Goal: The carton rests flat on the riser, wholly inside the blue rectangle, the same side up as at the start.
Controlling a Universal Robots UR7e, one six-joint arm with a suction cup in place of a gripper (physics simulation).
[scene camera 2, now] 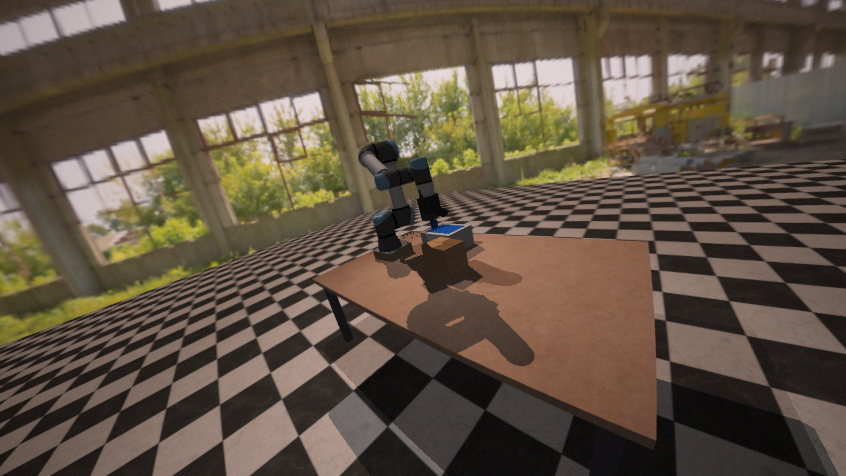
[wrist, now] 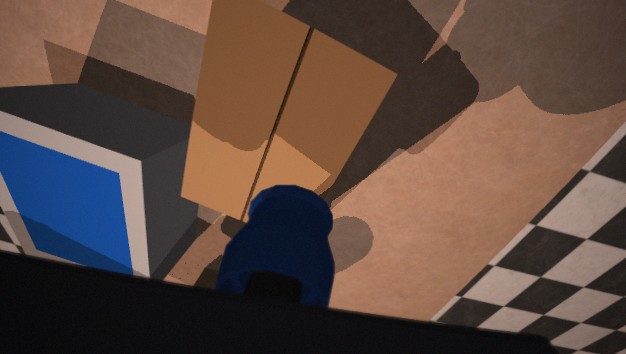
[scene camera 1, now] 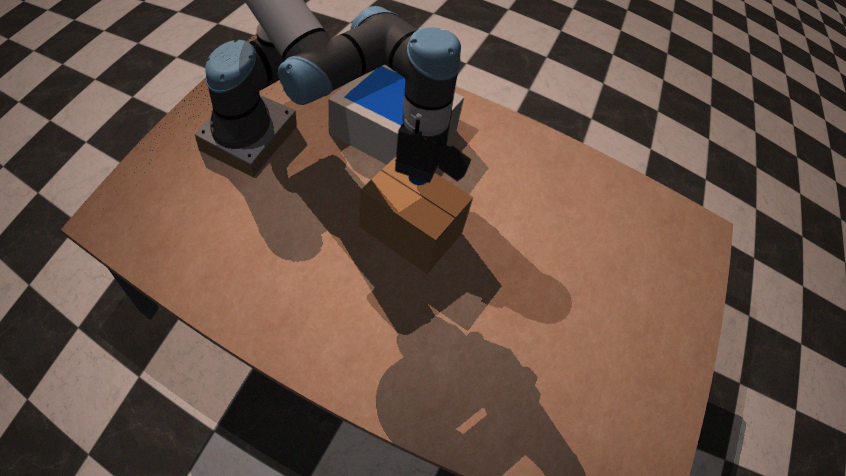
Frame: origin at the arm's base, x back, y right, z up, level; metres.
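Where they show: end effector, tool point: (scene camera 2: 434, 227) (wrist: 290, 221); arm's base, origin of the base link: (scene camera 2: 390, 246) (scene camera 1: 240, 124).
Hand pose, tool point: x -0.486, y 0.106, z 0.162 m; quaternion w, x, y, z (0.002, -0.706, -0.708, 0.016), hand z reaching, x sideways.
Things, the pixels of their top centre, and the offset from my tool point. Level surfaces: height alone.
- brown carton, middle of its top: (wrist: 268, 146) (scene camera 1: 417, 193) (scene camera 2: 441, 243) dy -0.035, dx +0.005, dz -0.092 m
- grey riser, middle of its top: (wrist: 70, 218) (scene camera 1: 397, 96) (scene camera 2: 445, 228) dy -0.287, dx +0.152, dz -0.102 m
- blue rectangle, middle of its top: (wrist: 70, 218) (scene camera 1: 397, 96) (scene camera 2: 445, 228) dy -0.287, dx +0.152, dz -0.102 m
- table, its level: dz -0.222 m
A brown carton (scene camera 1: 402, 233) (scene camera 2: 444, 259) (wrist: 250, 100) stands flat on the table, its seamed top facing up. It is beside the grey riser (scene camera 1: 362, 134) (scene camera 2: 466, 238) (wrist: 135, 215), not on it. The blue rectangle (scene camera 1: 373, 99) (scene camera 2: 449, 228) (wrist: 65, 190) on the riser's top is bare, and the arm hides part of it in scene camera 1. My gripper (scene camera 1: 417, 179) (scene camera 2: 433, 224) (wrist: 291, 196), a blue suction cup, is open and holds nothing. It hangs a little above the carton's end nearest the arm's base, with a gap below it in scene camera 2.
The arm's base (scene camera 1: 242, 127) (scene camera 2: 390, 242) stands on the table (scene camera 1: 621, 284) (scene camera 2: 579, 296) to the left of the riser. The arm reaches over from the base side. Its shadows fall across the table and the carton. A black-and-white checkered floor surrounds the table.
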